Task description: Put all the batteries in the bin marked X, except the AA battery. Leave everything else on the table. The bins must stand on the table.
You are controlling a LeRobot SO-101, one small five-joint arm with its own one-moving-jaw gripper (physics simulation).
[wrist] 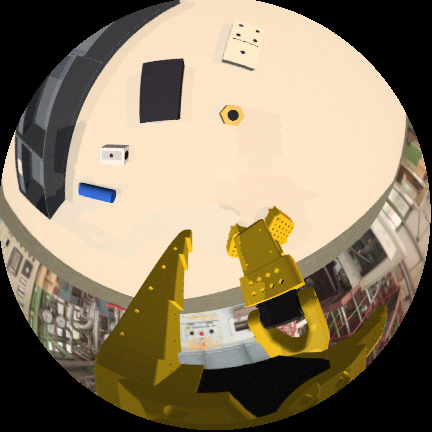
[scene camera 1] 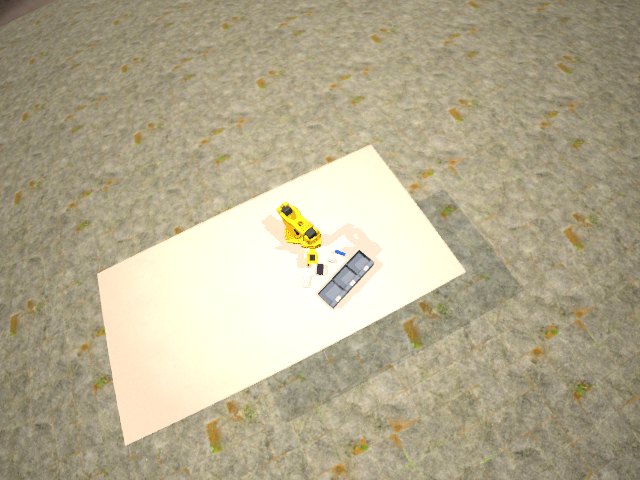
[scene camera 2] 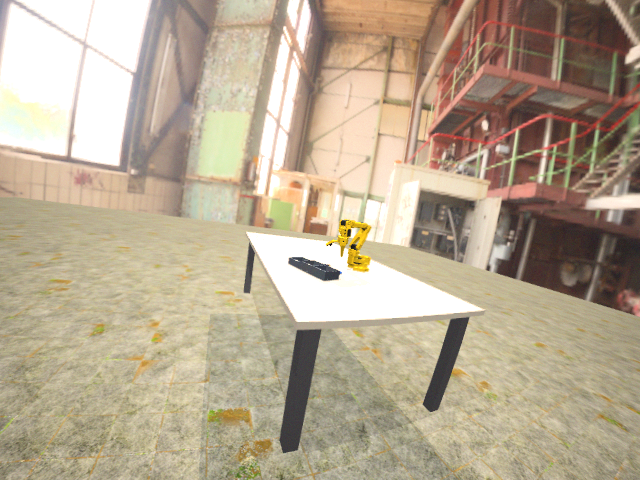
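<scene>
A blue cylinder, seemingly a battery, lies on its side on the table near one end of the bins. A dark rectangular block lies flat, apart from it; no battery marking shows on it. The joined dark bins form a row of three compartments standing on the table. Their pale labels are too small to read, so I cannot tell which is X. My gripper is open and empty above the table, beside the arm's base, its jaws spread wide.
A white sharpener lies between the blue cylinder and dark block. A brass hex nut and a domino lie on the block's other side. The table extends around the arm's yellow base.
</scene>
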